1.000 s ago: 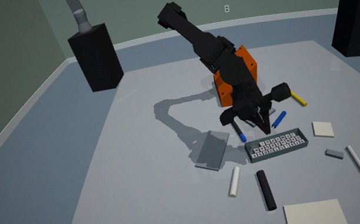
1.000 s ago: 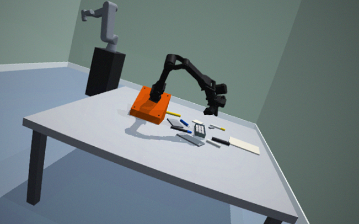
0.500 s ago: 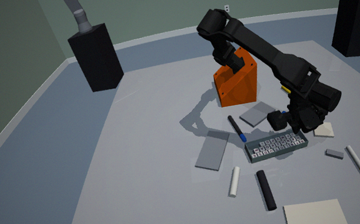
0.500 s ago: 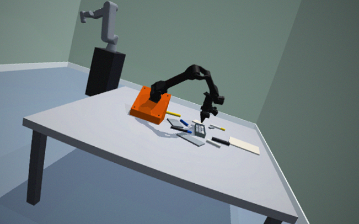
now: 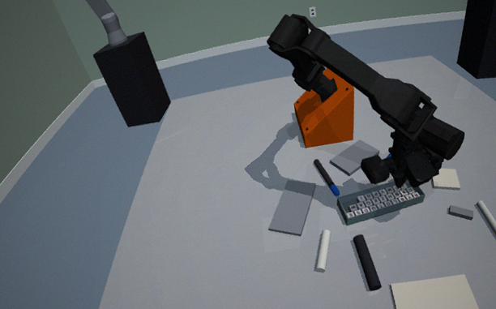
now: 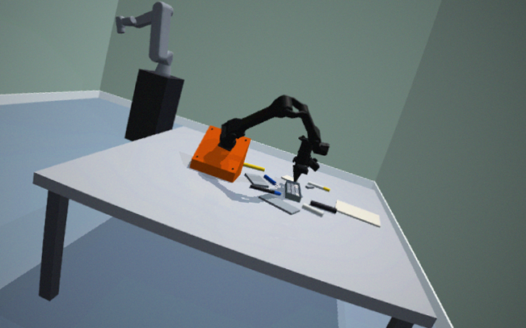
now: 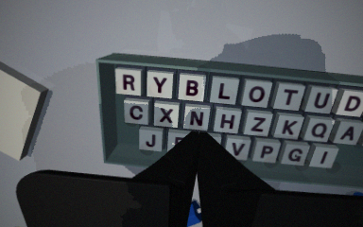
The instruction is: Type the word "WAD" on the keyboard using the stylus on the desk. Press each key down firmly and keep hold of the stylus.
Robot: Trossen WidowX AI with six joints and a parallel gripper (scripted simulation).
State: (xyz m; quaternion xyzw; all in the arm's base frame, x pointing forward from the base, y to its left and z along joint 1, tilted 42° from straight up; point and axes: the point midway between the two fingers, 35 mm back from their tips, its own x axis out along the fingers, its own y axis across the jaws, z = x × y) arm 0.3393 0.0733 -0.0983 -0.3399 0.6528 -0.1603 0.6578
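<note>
Now: the D key 4 cm ahead of my gripper tip, 9 cm to the right of it and 3 cm below it. The rest, counted from my gripper tip: grey stylus tip: 7 cm behind, 4 cm to the right, 4 cm below; then white pad: 4 cm behind, 15 cm to the left, 4 cm below; then blue stylus: 9 cm behind, 2 cm to the right, 4 cm below.
</note>
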